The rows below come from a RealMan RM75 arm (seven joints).
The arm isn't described. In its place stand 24 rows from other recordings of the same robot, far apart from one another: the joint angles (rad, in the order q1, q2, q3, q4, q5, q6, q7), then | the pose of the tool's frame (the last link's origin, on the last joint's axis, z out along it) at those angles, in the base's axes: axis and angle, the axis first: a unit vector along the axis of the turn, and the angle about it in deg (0 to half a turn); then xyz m.
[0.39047 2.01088 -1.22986 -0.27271 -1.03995 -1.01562 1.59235] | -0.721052 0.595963 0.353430 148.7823 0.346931 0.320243 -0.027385
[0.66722 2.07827 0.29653 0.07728 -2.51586 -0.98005 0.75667] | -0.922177 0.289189 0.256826 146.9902 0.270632 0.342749 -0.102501
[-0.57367 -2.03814 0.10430 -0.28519 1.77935 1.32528 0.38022] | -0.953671 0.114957 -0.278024 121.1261 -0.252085 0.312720 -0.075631
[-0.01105 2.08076 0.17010 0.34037 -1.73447 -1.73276 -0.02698] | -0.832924 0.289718 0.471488 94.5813 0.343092 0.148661 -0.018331
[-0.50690 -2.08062 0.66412 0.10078 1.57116 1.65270 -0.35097] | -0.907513 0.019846 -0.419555 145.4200 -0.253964 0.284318 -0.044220
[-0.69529 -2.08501 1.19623 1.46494 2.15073 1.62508 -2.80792] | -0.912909 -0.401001 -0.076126 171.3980 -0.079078 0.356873 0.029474
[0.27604 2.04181 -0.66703 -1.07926 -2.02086 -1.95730 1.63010] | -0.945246 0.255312 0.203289 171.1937 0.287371 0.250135 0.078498
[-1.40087 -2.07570 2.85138 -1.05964 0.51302 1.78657 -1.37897] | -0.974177 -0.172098 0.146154 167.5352 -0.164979 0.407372 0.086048
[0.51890 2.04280 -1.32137 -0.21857 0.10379 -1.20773 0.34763] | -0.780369 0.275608 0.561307 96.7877 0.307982 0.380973 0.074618
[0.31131 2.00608 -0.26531 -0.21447 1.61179 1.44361 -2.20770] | -0.808031 0.366051 0.461619 123.9063 0.371878 0.279295 0.052614
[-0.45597 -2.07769 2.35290 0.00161 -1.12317 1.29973 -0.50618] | -0.733639 -0.421111 -0.533328 100.6801 -0.358376 0.321706 0.035929
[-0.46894 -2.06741 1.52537 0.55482 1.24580 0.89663 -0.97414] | -0.979029 -0.115846 -0.167576 150.6200 -0.256936 0.346707 -0.080013
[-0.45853 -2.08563 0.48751 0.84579 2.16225 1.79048 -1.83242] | -0.877149 -0.409281 -0.251196 171.1460 -0.283206 0.297440 0.042529
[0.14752 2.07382 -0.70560 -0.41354 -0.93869 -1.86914 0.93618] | -0.751318 0.148916 0.642919 126.1661 0.317796 0.225679 0.090336
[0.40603 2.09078 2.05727 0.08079 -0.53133 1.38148 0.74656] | -0.363234 -0.753849 -0.547515 124.0627 0.323430 0.310866 0.002868
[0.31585 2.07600 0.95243 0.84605 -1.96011 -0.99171 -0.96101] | -0.959563 0.139041 0.244758 82.8471 0.237273 0.356888 -0.005053
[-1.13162 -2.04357 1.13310 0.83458 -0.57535 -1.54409 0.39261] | -0.898311 -0.418297 0.134403 166.0324 -0.084290 0.422304 -0.016177
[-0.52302 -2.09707 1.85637 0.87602 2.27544 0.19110 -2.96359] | -0.859246 -0.481957 -0.171504 134.2454 -0.209075 0.400173 -0.088205
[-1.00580 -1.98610 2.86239 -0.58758 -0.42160 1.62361 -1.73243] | -0.874351 -0.374499 -0.308643 164.3109 -0.200619 0.420577 0.057376
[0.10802 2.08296 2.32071 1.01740 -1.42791 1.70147 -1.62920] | -0.879083 0.224992 0.420227 152.7328 0.277095 0.254545 0.087131
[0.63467 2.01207 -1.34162 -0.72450 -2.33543 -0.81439 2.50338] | -0.875282 0.482633 -0.030773 144.0870 0.279199 0.408765 -0.023788
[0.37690 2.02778 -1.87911 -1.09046 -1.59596 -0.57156 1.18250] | -0.991353 -0.117929 0.057551 147.8575 0.181870 0.346565 -0.087038
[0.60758 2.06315 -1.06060 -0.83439 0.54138 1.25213 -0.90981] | -0.899478 0.416291 -0.132823 158.4677 0.294452 0.363889 -0.009274
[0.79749 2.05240 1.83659 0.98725 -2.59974 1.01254 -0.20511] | -0.866688 0.498850 -0.000124 141.3017 0.168936 0.447125 -0.003263
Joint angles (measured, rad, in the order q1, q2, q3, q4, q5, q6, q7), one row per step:
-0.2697 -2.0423 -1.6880 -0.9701 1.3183 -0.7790 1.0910
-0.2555 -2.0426 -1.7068 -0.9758 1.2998 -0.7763 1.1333
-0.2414 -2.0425 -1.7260 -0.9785 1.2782 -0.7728 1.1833
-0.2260 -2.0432 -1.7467 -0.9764 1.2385 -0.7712 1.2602
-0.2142 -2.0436 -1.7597 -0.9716 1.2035 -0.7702 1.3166
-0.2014 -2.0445 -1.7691 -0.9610 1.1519 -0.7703 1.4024
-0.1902 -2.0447 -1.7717 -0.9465 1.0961 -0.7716 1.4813
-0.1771 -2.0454 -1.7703 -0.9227 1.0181 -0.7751 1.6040
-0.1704 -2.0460 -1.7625 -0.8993 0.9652 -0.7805 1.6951
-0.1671 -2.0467 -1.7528 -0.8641 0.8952 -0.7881 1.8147
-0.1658 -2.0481 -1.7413 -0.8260 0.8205 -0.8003 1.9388
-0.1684 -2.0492 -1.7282 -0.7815 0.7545 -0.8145 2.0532
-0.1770 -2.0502 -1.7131 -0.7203 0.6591 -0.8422 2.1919
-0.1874 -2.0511 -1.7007 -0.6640 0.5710 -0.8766 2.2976
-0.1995 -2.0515 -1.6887 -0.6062 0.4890 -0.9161 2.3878
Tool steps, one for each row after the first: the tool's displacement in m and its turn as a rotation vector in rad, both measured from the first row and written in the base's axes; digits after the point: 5 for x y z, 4 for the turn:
-0.00458 -0.00047 0.00683 0.0366 0.0101 -0.0044
-0.01007 -0.00118 0.01383 0.0758 0.0250 -0.0090
-0.01611 -0.00237 0.02152 0.1257 0.0435 -0.0206
-0.02114 -0.00382 0.02668 0.1614 0.0539 -0.0245
-0.02662 -0.00601 0.03118 0.2046 0.0734 -0.0373
-0.03174 -0.00855 0.03400 0.2410 0.0868 -0.0454
-0.03840 -0.01226 0.03617 0.2898 0.1177 -0.0633
-0.04303 -0.01547 0.03479 0.3154 0.1460 -0.0792
-0.04870 -0.01863 0.03279 0.3490 0.1846 -0.0985
-0.05375 -0.02180 0.03036 0.3841 0.2238 -0.1190
-0.05930 -0.02513 0.02625 0.4091 0.2642 -0.1358
-0.06518 -0.02836 0.02272 0.4484 0.3027 -0.1521
-0.06946 -0.03092 0.02087 0.4867 0.3213 -0.1592
-0.07367 -0.03363 0.01952 0.5230 0.3350 -0.1618

